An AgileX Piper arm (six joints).
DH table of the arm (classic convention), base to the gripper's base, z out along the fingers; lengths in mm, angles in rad. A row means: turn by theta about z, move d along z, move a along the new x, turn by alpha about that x. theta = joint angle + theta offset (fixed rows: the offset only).
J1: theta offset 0  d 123  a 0  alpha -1.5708
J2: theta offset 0.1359  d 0  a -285.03  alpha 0
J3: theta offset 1.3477  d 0  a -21.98  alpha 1.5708
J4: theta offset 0  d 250.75  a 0  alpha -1.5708
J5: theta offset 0  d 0  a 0  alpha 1.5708
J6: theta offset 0  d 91  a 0  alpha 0
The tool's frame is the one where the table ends.
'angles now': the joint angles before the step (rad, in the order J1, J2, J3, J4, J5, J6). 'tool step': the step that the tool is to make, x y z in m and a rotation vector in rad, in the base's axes. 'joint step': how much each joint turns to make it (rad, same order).
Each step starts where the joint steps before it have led.
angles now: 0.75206, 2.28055, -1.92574, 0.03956, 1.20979, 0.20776
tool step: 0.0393, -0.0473, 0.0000, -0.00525, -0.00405, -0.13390
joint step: -0.12974, -0.00009, 0.00007, -0.00746, 0.00001, 0.00617
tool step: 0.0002, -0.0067, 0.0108, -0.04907, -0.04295, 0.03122
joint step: 0.00010, -0.02700, 0.00664, -0.06568, 0.01404, -0.01448
